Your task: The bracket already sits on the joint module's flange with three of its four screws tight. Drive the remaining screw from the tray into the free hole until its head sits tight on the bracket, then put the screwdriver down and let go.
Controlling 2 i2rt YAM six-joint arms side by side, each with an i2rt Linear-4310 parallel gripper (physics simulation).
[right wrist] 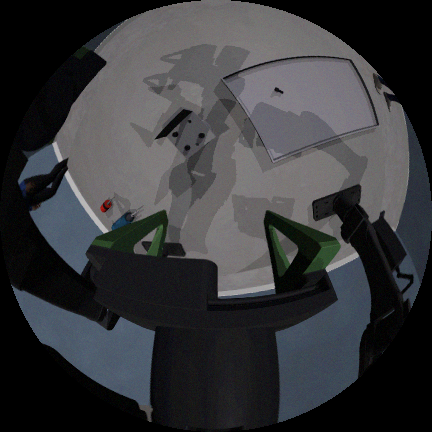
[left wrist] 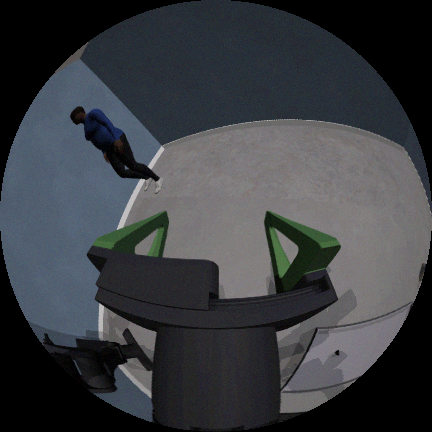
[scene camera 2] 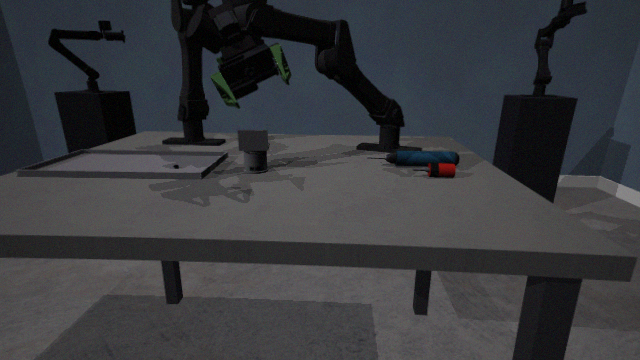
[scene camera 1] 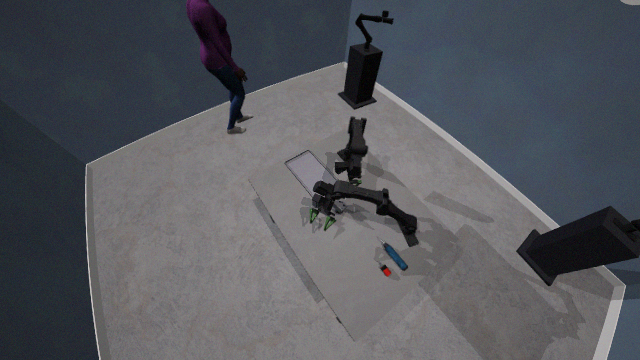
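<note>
The bracket sits on the upright joint module; the right wrist view shows three dark screw heads on it and a smaller dark spot near its upright plate. The loose screw lies in the tray. A blue-handled screwdriver lies on the table. My left gripper is open and empty, high above the table near the module. My right gripper is open and empty, beyond it in scene camera 1.
A short red-handled tool lies beside the blue screwdriver. My left arm reaches across above the table between the tools and the tray. Two dark pedestals with arms and a person stand away from the table.
</note>
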